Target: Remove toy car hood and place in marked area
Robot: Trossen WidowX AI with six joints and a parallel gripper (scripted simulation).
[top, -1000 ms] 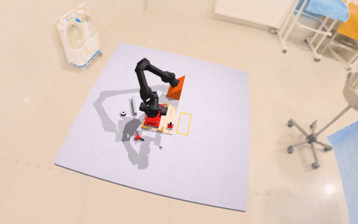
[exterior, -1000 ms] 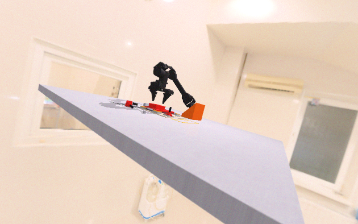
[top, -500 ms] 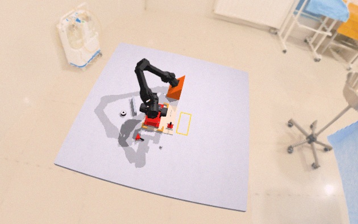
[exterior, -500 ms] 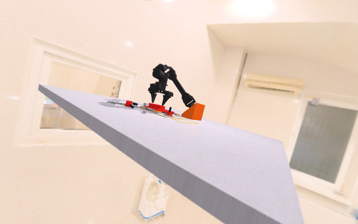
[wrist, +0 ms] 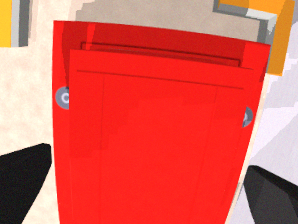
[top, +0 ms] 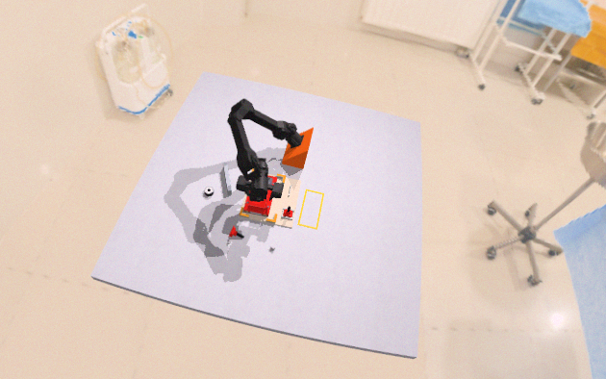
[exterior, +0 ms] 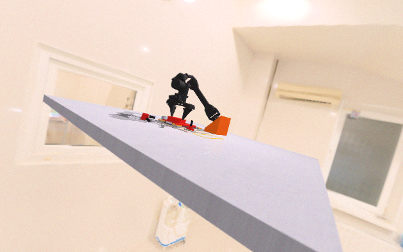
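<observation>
My gripper tip is 10 mm above the red hood. From my gripper tip the other things lie so: wheel 20 mm ahead, 220 mm to the right, 40 mm below.
</observation>
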